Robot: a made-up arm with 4 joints.
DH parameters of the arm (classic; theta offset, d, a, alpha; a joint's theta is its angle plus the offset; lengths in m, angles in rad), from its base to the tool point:
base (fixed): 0 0.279 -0.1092 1.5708
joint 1: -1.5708 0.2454 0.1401 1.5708
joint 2: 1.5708 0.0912 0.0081 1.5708
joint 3: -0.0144 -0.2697 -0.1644 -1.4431
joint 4: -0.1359 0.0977 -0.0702 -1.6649
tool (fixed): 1.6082 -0.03 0 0
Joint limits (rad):
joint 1: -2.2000..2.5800
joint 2: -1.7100..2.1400
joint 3: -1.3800..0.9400
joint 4: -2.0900..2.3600
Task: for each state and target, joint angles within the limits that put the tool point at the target. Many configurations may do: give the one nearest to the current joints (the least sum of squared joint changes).
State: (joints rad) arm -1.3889 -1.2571 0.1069 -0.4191
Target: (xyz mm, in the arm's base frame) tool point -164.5 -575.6 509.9
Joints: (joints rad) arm -1.3148 -1.7100 -0.1761 -0.9879
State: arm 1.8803 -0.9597 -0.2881 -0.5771
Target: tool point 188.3 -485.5 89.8
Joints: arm 2.4519 -1.2770 -1.0433 -0.2787
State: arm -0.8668 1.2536 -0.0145 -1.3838
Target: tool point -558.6 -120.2 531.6
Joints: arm -1.7243 2.0940 0.0683 -0.5720
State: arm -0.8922 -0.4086 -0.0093 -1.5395
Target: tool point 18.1 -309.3 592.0
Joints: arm -1.3111 -0.5441 -0.4101 -1.4506
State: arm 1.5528 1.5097 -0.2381 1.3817
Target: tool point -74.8 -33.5 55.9
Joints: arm 1.2910 0.8211 -0.1651 1.6629
